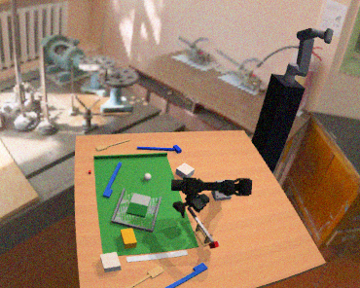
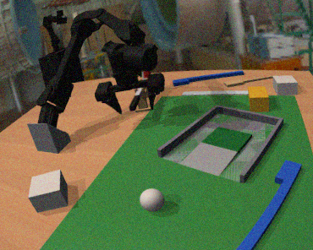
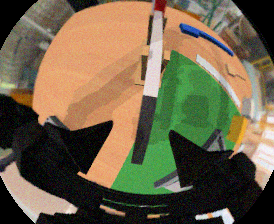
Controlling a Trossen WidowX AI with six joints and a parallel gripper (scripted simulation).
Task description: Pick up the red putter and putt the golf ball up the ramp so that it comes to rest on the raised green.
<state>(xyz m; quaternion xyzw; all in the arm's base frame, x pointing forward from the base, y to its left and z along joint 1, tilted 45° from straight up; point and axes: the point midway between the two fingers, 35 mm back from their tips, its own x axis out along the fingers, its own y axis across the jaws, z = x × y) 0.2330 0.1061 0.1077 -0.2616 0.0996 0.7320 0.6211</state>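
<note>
My gripper tip is now 13 cm to the right of the wooden stand and 4 cm past it. Also, from my gripper tip: white golf ball: 32 cm to the right, 18 cm ahead, 1 cm below; yellow block: 34 cm ahead, 12 cm to the left, 1 cm below; white bar: 22 cm to the left, 22 cm ahead, 4 cm below.
</note>
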